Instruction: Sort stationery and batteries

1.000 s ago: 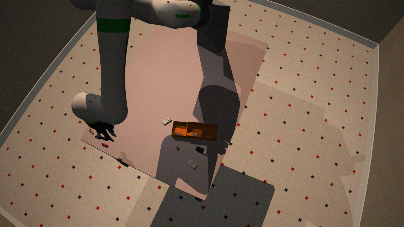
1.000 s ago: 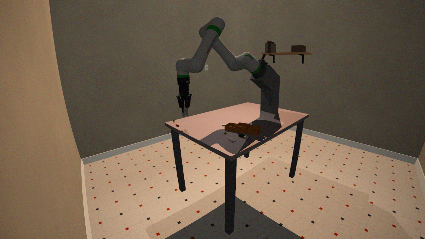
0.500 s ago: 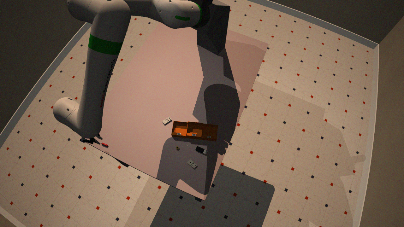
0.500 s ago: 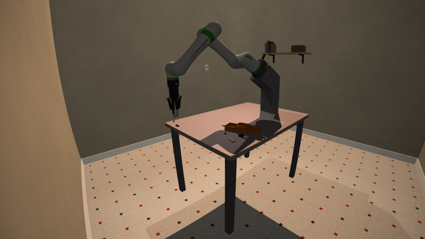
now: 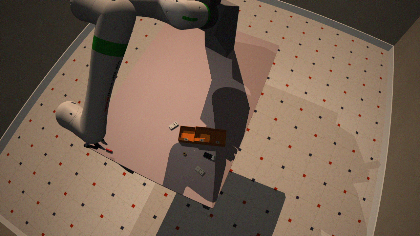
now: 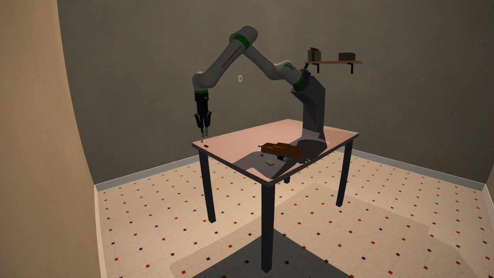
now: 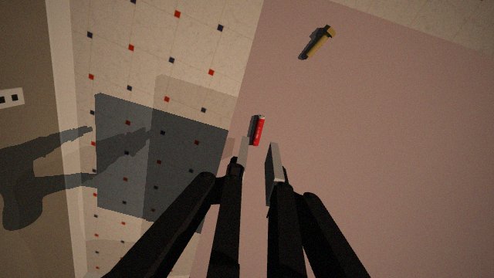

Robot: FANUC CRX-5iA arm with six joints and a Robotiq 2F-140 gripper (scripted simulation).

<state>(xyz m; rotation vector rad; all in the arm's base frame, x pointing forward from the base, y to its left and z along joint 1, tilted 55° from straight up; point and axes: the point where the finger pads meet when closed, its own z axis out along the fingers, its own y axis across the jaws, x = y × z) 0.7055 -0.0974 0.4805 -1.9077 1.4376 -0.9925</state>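
Now: hand 100 mm above the red battery. Also, from my hand: grey domino: 480 mm to the left, 210 mm behind, 100 mm below; then black block: 480 mm to the left, 300 mm behind, 100 mm below; then ring-like part: 360 mm to the left, 240 mm behind, 100 mm below.
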